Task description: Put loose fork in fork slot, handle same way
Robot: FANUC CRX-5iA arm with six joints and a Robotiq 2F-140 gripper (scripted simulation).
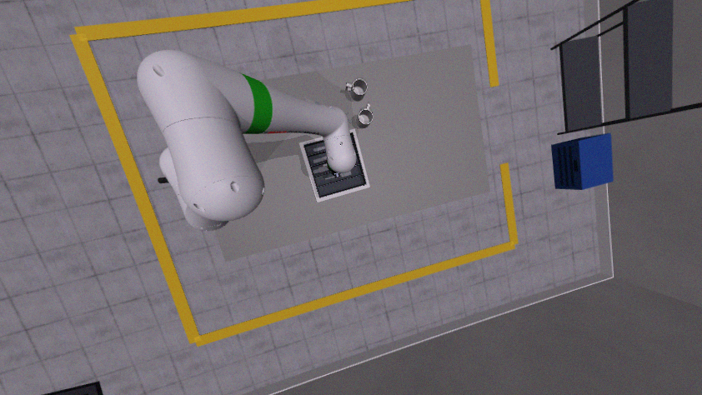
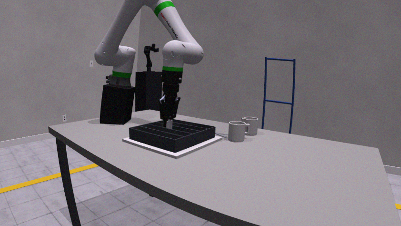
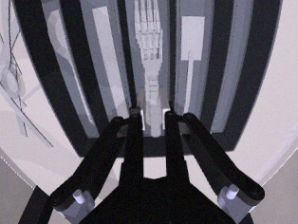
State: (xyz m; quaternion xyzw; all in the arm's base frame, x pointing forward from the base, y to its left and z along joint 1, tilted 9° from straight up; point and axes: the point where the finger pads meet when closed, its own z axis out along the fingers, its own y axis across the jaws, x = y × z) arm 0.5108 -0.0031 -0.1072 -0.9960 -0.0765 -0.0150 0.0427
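Right now the slotted tray is 30 mm ahead of my hand and 10 mm below it.
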